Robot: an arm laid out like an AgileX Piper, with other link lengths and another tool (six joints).
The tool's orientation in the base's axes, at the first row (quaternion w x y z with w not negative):
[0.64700 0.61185 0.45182 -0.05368]
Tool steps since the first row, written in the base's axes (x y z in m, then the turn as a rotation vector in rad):
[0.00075 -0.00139 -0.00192 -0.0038 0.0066 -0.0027]
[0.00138 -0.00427 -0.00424 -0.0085 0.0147 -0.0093]
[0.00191 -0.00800 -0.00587 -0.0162 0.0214 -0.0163]
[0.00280 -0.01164 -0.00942 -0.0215 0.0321 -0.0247]
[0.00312 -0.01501 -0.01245 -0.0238 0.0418 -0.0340]
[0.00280 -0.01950 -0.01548 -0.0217 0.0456 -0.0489]
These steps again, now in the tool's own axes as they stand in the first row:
[0.00102 -0.00130 0.00186 0.0027 -0.0028 -0.0071]
[0.00150 -0.00334 0.00497 0.0082 -0.0086 -0.0153]
[0.00107 -0.00514 0.00863 0.0115 -0.0169 -0.0238]
[0.00214 -0.00812 0.01271 0.0190 -0.0239 -0.0343]
[0.00267 -0.01100 0.01619 0.0284 -0.0298 -0.0421]
[0.00228 -0.01455 0.02027 0.0411 -0.0387 -0.0419]

